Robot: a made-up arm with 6 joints.
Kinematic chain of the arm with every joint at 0, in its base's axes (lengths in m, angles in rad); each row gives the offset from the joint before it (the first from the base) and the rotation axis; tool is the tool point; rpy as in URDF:
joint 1: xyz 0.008 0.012 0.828 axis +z
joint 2: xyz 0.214 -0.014 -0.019 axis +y
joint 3: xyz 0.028 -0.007 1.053 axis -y
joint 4: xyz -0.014 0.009 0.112 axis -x
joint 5: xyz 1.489 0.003 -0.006 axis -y
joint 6: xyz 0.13 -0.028 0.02 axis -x
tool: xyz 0.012 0.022 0.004 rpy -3.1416 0 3.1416
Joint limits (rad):
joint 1: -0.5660..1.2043
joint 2: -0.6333..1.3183
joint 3: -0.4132..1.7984
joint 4: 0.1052..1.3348
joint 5: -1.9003..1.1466
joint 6: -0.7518..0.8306
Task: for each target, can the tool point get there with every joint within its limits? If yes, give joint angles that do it. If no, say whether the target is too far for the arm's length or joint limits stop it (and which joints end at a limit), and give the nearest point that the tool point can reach.
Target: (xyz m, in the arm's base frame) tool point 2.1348 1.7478 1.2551
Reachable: yes | joints 0.7318 1.1667 1.1640 1.1367 -1.1096 0.5515
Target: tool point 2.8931 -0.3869 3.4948
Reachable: no: too far | nearest point 2.1016 -0.2775 2.6996 | short by 1.127 m
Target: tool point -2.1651 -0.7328 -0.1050
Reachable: no: joint limits stop it (at a limit: joint 2, joint 3, joint 4, joint 5, joint 6) | nearest point -1.5882 -0.5351 2.4605 | short by 2.637 m
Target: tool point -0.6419 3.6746 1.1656
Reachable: no: too far | nearest point 0.8849 2.6268 1.1389 | short by 1.852 m
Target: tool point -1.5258 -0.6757 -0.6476
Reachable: no: joint limits stop it (at a limit: joint 1, joint 2, joint 3, joint 6) | nearest point 0.7901 -0.6012 -0.4413 | short by 2.326 m
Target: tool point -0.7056 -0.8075 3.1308
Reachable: yes | joints 0.8248 -0.4675 1.6244 0.2264 -0.6024 -0.4599
